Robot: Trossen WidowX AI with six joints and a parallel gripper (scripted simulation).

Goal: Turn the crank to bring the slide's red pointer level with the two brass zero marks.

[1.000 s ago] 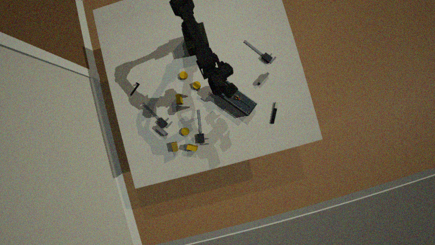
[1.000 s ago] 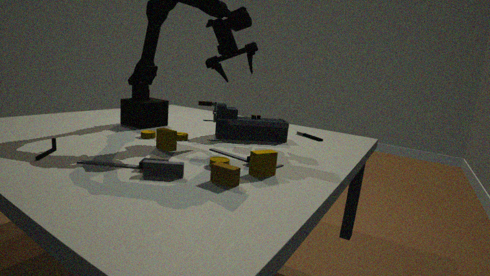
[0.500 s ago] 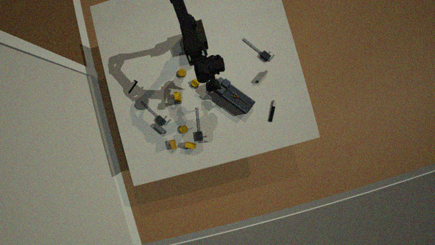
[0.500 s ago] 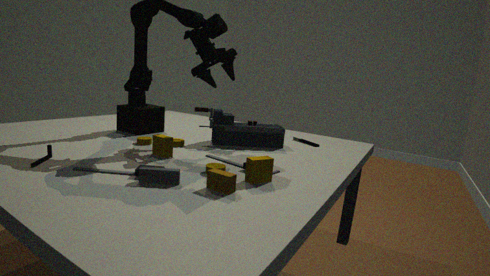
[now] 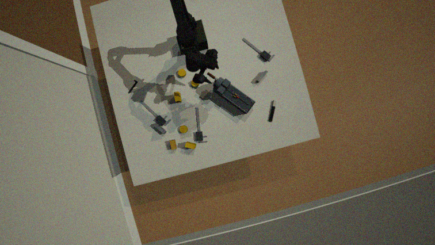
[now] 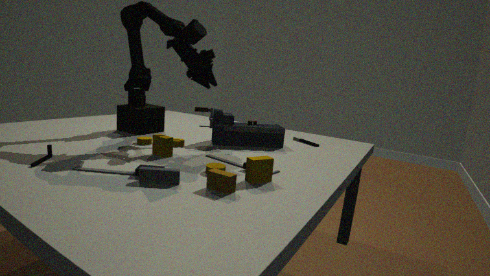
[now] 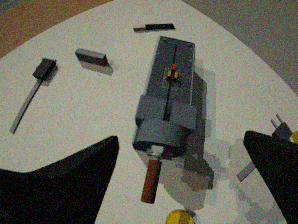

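Right now the brown crank handle is 30 mm behind my gripper tip, 10 mm to the right of it and 80 mm below it. The rest, counted from my gripper tip: slide 140 mm ahead, 90 mm to the left, 120 mm below; then black l-shaped key 230 mm behind, 490 mm to the right, 190 mm below; then black bar 300 mm ahead, 280 mm to the left, 200 mm below.
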